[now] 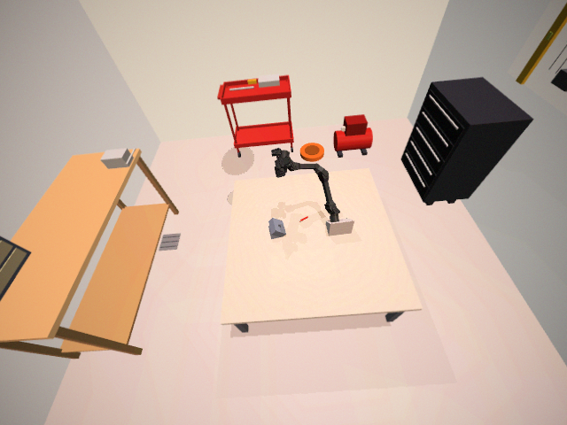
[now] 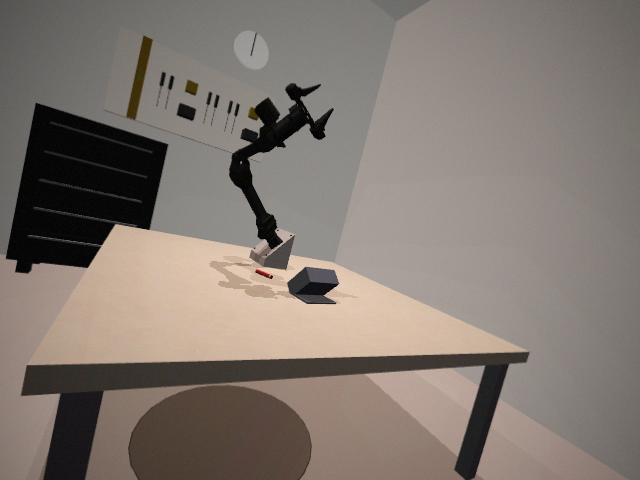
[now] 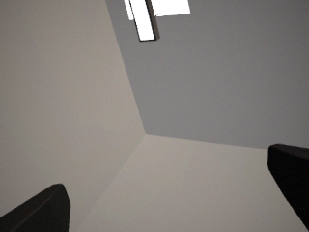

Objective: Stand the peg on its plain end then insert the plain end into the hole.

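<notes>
Right now my gripper tip is 650 mm above the red peg and 160 mm past it. Round my gripper tip: sloped panel 610 mm below, 100 mm to the left, 30 mm ahead.
</notes>
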